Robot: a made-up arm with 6 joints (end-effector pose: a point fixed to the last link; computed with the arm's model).
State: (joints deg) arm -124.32 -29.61 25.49 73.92 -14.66 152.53
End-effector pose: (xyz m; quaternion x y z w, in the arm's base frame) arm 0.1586 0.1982 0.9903 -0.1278 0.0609 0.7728 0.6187
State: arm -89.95 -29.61 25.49 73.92 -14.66 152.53
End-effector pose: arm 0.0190 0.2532 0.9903 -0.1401 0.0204 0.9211 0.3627
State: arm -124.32 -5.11 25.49 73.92 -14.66 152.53
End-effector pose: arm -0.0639 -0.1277 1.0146 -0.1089 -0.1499 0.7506 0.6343
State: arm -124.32 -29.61 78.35 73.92 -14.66 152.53
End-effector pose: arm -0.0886 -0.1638 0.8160 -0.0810 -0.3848 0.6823 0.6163
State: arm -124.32 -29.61 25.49 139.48 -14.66 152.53
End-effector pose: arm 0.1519 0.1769 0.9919 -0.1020 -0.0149 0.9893 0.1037
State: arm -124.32 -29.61 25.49 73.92 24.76 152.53
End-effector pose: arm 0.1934 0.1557 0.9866 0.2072 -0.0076 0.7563 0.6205
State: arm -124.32 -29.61 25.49 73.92 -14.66 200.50
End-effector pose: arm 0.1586 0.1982 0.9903 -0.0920 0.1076 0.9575 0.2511
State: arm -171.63 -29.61 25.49 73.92 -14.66 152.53
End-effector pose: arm 0.2532 0.0178 0.9903 -0.0927 0.1071 0.4596 0.8768
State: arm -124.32 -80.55 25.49 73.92 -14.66 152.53
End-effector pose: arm 0.4983 0.6958 0.4622 -0.1478 0.4794 0.7070 0.4984
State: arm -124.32 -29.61 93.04 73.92 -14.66 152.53
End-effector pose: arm -0.1319 -0.2273 0.7043 -0.0644 -0.4981 0.6302 0.5920
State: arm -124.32 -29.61 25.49 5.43 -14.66 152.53
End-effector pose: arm 0.1818 0.2004 0.9893 -0.1114 0.1190 0.2859 0.9443
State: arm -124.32 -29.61 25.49 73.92 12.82 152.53
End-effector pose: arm 0.1834 0.1684 0.9917 0.1065 0.0134 0.7709 0.6278
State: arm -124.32 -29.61 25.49 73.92 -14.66 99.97
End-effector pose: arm 0.1586 0.1982 0.9903 -0.1416 -0.0020 0.4190 0.8969
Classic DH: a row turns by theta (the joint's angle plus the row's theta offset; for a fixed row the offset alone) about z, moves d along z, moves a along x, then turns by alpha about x. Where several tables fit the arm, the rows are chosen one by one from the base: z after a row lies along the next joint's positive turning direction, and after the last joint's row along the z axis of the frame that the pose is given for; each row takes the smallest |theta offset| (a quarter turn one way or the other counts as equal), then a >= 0, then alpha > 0; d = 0 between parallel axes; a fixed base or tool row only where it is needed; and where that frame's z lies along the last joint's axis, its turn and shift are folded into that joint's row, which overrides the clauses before.
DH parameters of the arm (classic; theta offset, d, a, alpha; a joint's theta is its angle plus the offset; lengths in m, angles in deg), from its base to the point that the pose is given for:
joint 1: 0 0.0938 0 -90
joint 2: -90 0 0.4237 0
joint 3: 90 0.0391 0 90
joint 4: 0 0.4509 0 -90
joint 5: 0 0 0 90
joint 6: 0 0.0817 0 0

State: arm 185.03 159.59 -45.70 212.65 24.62 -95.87
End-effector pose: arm -0.6353 -0.0767 -0.4898 0.3525 -0.6320 -0.4165 0.5503
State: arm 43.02 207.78 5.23 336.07 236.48 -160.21
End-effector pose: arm -0.3134 -0.2011 -0.6553 -0.6661 -0.1800 -0.4873 0.5353
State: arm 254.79 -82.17 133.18 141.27 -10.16 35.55
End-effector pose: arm 0.0290 -0.0082 0.4771 0.2702 -0.4133 0.4892 0.7189
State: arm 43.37 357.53 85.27 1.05 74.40 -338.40
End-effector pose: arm 0.3071 0.3459 0.4983 -0.1844 0.9627 0.1139 0.1618
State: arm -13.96 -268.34 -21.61 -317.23 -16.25 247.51
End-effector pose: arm 0.8940 -0.1979 0.2779 -0.1565 0.4639 -0.6215 0.6116
